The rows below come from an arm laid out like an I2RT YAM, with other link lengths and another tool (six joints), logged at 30 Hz.
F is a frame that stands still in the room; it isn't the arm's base.
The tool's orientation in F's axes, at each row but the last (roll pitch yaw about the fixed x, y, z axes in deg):
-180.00, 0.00, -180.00
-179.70, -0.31, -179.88
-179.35, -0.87, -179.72
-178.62, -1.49, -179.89
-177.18, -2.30, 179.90
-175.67, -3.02, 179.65
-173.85, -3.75, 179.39
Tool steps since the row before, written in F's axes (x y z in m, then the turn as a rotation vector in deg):
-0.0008, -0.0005, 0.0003, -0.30, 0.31, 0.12
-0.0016, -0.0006, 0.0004, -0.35, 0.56, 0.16
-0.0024, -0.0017, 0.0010, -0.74, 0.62, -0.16
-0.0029, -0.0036, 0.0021, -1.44, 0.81, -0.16
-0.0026, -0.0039, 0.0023, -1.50, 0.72, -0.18
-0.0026, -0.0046, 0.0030, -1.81, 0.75, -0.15
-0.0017, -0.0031, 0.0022, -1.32, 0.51, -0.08
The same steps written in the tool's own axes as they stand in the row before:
0.0008, -0.0005, -0.0003, 0.30, 0.31, -0.12
0.0016, -0.0006, -0.0004, 0.35, 0.56, -0.16
0.0024, -0.0017, -0.0009, 0.73, 0.63, 0.16
0.0030, -0.0036, -0.0019, 1.43, 0.82, 0.18
0.0027, -0.0040, -0.0020, 1.49, 0.73, 0.20
0.0027, -0.0048, -0.0025, 1.80, 0.76, 0.19
0.0018, -0.0033, -0.0017, 1.32, 0.51, 0.11

